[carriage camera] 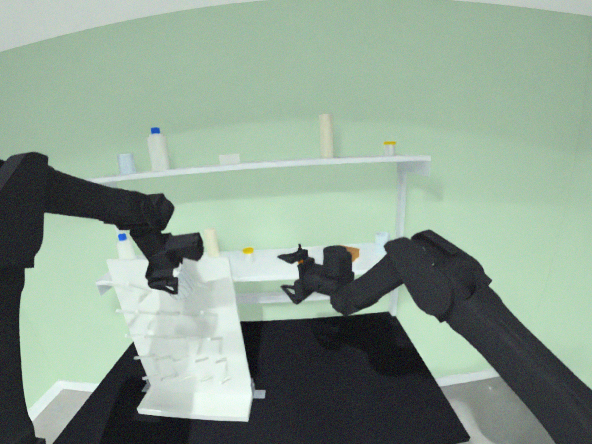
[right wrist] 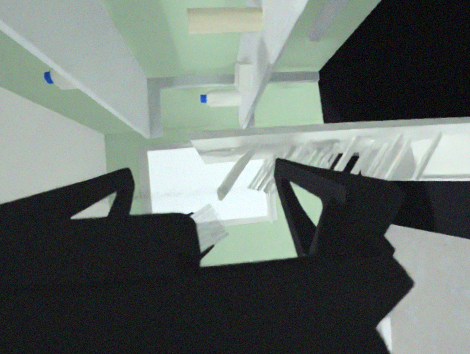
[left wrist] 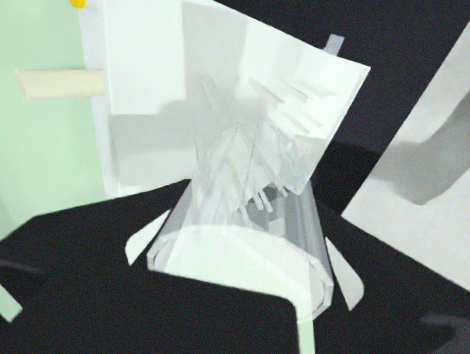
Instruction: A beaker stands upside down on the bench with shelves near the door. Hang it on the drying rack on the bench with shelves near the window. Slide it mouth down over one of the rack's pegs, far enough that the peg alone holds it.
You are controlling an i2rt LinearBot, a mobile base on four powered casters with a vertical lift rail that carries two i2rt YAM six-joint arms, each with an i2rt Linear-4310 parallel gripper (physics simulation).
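Frame: origin at the left arm's base, x left, y down, z back, level; metres.
Where they show: left gripper, fingertip midpoint: point(carriage camera: 177, 282) point(right wrist: 203, 228) point(left wrist: 249, 197); right gripper, fingertip midpoint: point(carriage camera: 280, 271) point(right wrist: 204, 171).
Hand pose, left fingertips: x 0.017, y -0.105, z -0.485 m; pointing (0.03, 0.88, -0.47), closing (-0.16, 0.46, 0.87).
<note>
After its pixels a point has its place.
The clear beaker point(carriage camera: 187, 283) @[z -0.475, x -0.016, y -0.106 m] point(left wrist: 250, 235) @[z -0.462, x -0.013, y -0.155 m] point(right wrist: 210, 228) @[z -0.492, x -0.017, y -0.090 m] is tilted between the fingers of my left gripper point(carriage camera: 172, 284) @[z -0.485, x 0.017, y -0.105 m] point(left wrist: 249, 197) @[z -0.485, x 0.017, y -0.105 m], which is shut on it. They are at the upper part of the white drying rack point(carriage camera: 217, 275) @[z -0.636, x -0.034, y -0.044 m] point(left wrist: 145, 60) @[z -0.636, x -0.019, y -0.073 m] point(right wrist: 350, 127) @[z -0.640, x -0.080, y 0.146 m]. In the left wrist view the beaker's far end points at the rack's board and overlaps several pegs; whether a peg is inside it I cannot tell. In the right wrist view the beaker is partly hidden behind the dark gripper body. My right gripper point(carriage camera: 290, 274) @[z -0.584, x -0.248, y -0.081 m] point(right wrist: 204, 171) @[z -0.584, x -0.248, y -0.081 m] is open and empty, to the right of the rack.
The rack stands on the black bench top point(carriage camera: 320, 380) @[z -0.711, x -0.363, y 0.529 m]. Behind it, the lower shelf point(carriage camera: 260, 270) @[z -0.897, x -0.122, y 0.072 m] holds a white bottle point(carriage camera: 125, 247) @[z -0.913, x 0.527, y -0.049 m], a cream cylinder point(carriage camera: 211, 243) @[z -0.935, x 0.096, y -0.048 m], a yellow-capped jar point(carriage camera: 248, 254) @[z -0.979, x -0.056, y 0.029 m] and an orange block point(carriage camera: 353, 253) @[z -0.956, x -0.536, y 0.036 m]. An upper shelf point(carriage camera: 280, 163) @[z -0.845, x -0.247, y -0.378 m] holds more bottles and containers.
</note>
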